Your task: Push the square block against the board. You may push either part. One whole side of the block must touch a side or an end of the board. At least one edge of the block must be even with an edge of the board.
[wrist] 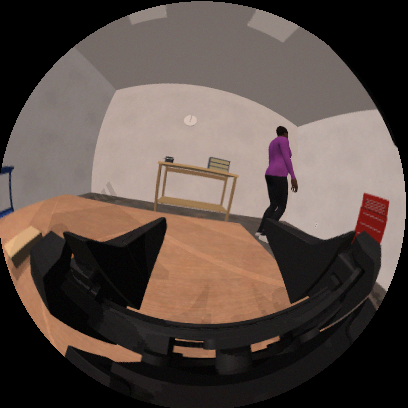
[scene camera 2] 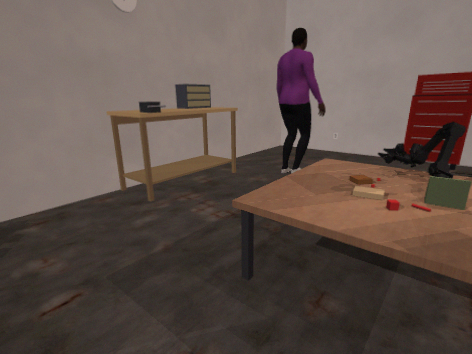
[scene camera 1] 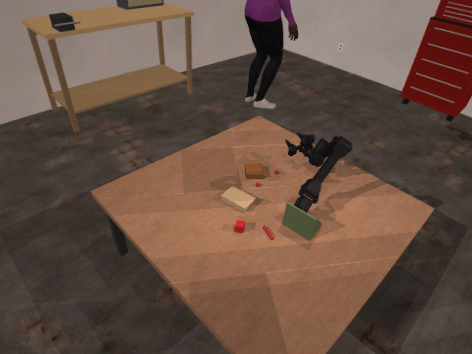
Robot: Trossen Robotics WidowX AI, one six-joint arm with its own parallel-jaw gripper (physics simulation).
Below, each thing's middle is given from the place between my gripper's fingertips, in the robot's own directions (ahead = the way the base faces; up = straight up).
I see my gripper 490 mm to the right of the pale tan board (wrist: 29, 236) and 150 mm above it.
